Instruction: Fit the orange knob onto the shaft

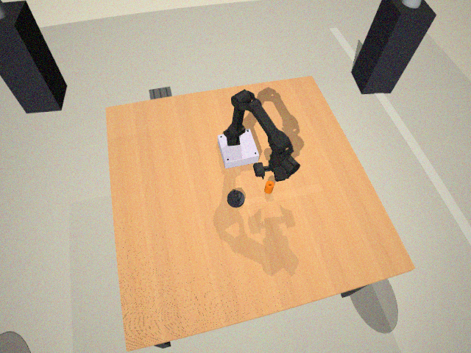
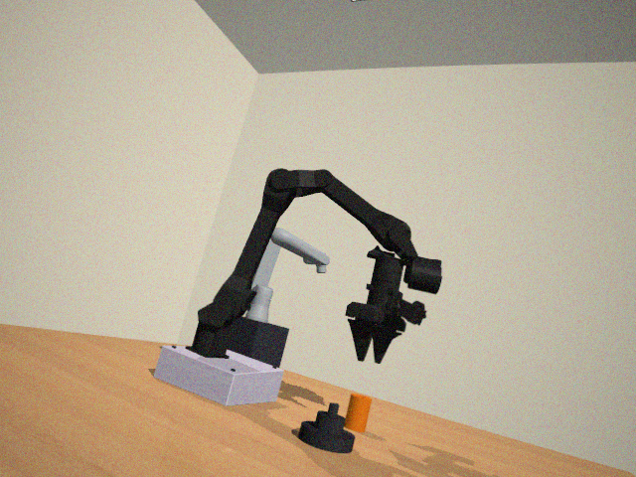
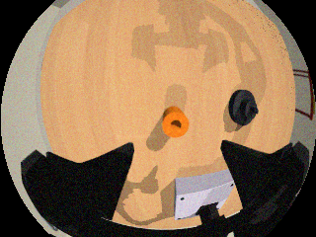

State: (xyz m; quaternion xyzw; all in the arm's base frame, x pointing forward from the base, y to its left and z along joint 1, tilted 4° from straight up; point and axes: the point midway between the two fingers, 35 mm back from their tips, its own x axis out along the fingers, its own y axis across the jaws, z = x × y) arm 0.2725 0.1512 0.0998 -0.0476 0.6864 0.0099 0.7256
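Now: gripper tip 100 mm above the orange knob. Also, from my gripper tip: dark round pedestal 40 mm ahead, 170 mm to the right, 90 mm below.
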